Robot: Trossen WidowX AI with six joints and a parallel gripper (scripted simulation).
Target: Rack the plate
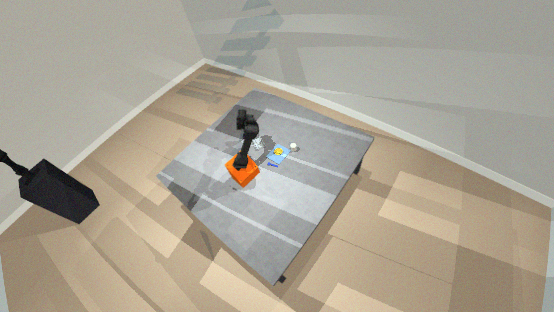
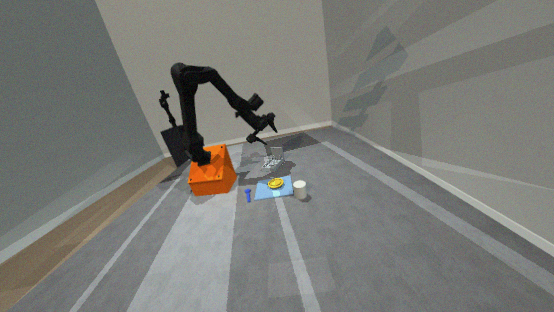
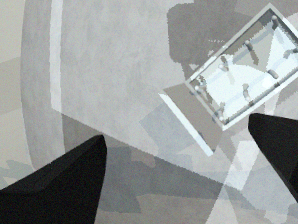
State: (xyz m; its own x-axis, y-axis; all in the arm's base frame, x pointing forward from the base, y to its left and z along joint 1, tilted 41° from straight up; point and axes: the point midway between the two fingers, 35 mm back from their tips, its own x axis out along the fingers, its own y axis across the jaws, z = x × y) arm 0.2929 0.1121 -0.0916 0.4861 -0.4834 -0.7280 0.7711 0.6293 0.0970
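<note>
The yellow plate is 23 cm to the right of my gripper tip and 12 cm below it. The rest, counted from my gripper tip: blue spoon: 12 cm behind, 26 cm to the right, 13 cm below; then grey wire dish rack: 2 cm behind, 4 cm to the right, 11 cm below; then light blue mat: 1 cm behind, 24 cm to the right, 14 cm below.
</note>
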